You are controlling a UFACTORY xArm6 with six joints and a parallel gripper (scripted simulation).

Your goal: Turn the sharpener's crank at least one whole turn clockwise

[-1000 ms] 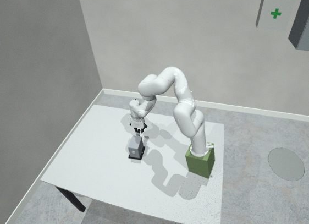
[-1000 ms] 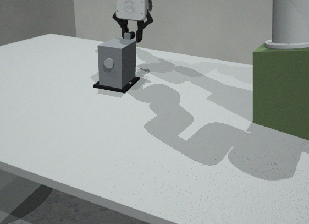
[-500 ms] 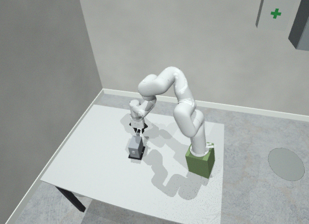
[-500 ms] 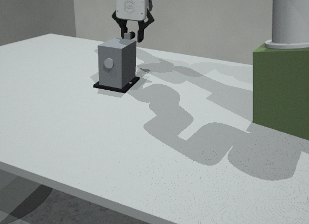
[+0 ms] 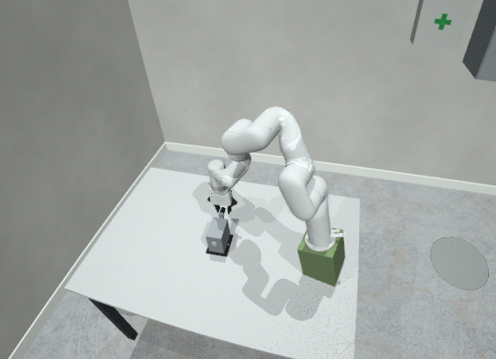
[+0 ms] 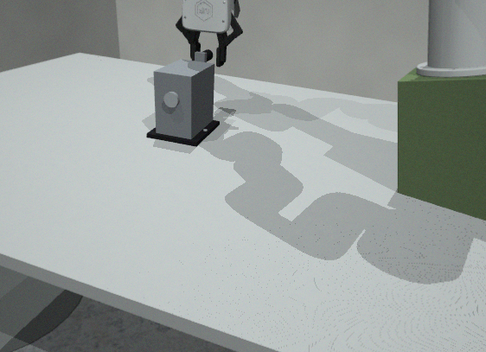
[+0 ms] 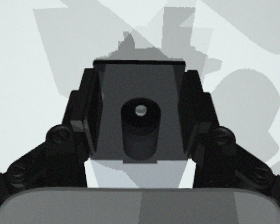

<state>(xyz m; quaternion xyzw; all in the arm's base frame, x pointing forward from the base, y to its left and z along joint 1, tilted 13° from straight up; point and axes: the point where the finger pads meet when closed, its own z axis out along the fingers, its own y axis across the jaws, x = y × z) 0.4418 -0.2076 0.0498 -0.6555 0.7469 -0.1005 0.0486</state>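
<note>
Right now the black knob is 20 mm to the left of my hand.
</note>
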